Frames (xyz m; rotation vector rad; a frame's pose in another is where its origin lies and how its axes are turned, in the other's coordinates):
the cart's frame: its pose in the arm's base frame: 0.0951 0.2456 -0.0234 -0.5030 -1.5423 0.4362
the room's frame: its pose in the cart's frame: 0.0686 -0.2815 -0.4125 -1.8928 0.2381 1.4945
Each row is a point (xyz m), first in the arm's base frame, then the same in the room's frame.
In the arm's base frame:
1: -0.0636 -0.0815 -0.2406
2: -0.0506 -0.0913 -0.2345
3: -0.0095 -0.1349 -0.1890
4: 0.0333 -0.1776 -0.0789
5: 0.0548 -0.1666 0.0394
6: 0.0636 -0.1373 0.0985
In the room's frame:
1: -0.6180 -0.0914 0.3650
2: -0.6089 -0.0776 0.3599
3: -0.5810 -0.0225 0.3168
4: -0.5422 0.0311 0.2101
5: -0.5018 0.0268 0.0964
6: -0.4745 0.0019 0.0410

